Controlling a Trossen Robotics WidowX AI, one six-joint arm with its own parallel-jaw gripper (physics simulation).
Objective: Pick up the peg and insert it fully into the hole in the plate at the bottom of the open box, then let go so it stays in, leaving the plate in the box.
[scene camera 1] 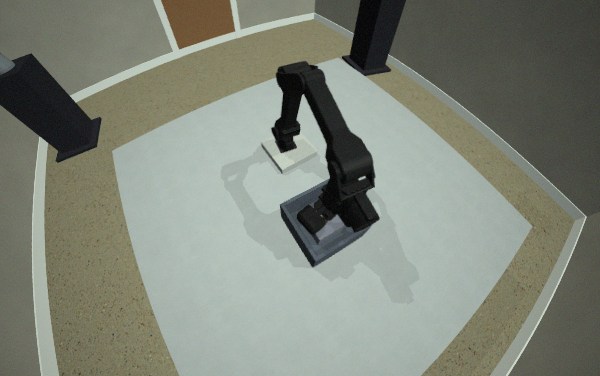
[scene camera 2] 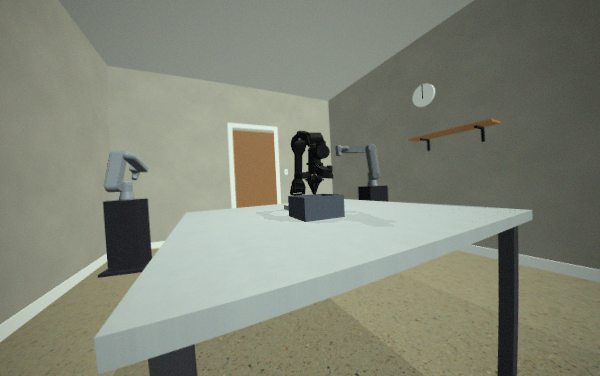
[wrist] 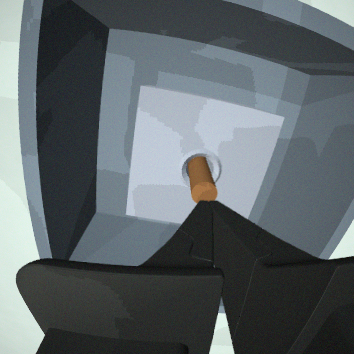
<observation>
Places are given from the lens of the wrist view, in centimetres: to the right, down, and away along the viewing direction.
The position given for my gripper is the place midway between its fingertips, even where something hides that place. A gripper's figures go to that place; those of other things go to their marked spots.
my gripper [wrist: 206, 209]: 1, 2, 10
grey-blue box [wrist: 79, 76]: -6, -6, 12
brown cylindrical peg [wrist: 202, 187]: 1, 1, 11
The marked spots on the grey-blue box and the brown cylindrical peg are 10 cm apart.
</observation>
